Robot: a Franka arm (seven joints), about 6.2 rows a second.
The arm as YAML. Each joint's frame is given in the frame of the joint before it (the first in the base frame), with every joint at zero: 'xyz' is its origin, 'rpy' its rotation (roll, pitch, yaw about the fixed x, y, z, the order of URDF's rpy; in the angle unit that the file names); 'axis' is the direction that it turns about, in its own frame. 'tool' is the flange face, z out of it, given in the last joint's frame.
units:
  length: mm
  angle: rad
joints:
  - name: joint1
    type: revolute
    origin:
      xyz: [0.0, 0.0, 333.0]
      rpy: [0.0, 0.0, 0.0]
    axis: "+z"
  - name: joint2
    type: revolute
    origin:
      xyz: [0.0, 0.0, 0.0]
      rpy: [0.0, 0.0, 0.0]
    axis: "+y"
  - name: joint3
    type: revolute
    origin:
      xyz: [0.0, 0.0, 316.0]
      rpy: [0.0, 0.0, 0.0]
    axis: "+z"
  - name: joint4
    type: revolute
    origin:
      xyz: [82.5, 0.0, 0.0]
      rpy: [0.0, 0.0, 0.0]
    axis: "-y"
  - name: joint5
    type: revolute
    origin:
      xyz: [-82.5, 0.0, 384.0]
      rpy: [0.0, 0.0, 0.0]
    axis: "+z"
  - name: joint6
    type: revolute
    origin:
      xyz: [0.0, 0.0, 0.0]
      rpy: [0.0, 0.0, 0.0]
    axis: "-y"
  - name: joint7
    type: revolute
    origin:
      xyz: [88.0, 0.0, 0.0]
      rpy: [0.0, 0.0, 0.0]
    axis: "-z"
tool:
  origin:
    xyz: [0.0, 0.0, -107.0]
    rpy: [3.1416, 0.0, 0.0]
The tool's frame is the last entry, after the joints.
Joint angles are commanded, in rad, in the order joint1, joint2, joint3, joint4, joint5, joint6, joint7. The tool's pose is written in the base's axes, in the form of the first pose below.
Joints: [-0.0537, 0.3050, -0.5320, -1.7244, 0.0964, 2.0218, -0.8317]
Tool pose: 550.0 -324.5 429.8; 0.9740 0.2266 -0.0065; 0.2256 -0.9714 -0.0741; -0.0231 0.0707 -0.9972
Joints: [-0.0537, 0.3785, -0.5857, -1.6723, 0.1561, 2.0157, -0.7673]
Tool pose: 551.7 -349.7 417.2; 0.9950 0.0988 -0.0140; 0.0976 -0.9928 -0.0691; -0.0207 0.0674 -0.9975
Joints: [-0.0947, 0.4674, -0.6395, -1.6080, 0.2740, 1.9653, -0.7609]
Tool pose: 539.9 -390.4 398.3; 0.9993 -0.0311 -0.0228; -0.0312 -0.9995 -0.0069; -0.0226 0.0076 -0.9997
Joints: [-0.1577, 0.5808, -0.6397, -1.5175, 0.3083, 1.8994, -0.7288]
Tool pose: 537.9 -419.9 366.6; 0.9892 -0.1151 -0.0904; -0.1134 -0.9933 0.0239; -0.0925 -0.0133 -0.9956
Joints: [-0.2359, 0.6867, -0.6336, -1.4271, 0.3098, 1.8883, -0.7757]
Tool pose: 530.2 -459.8 338.8; 0.9844 -0.1116 -0.1359; -0.1118 -0.9937 0.0057; -0.1357 0.0096 -0.9907
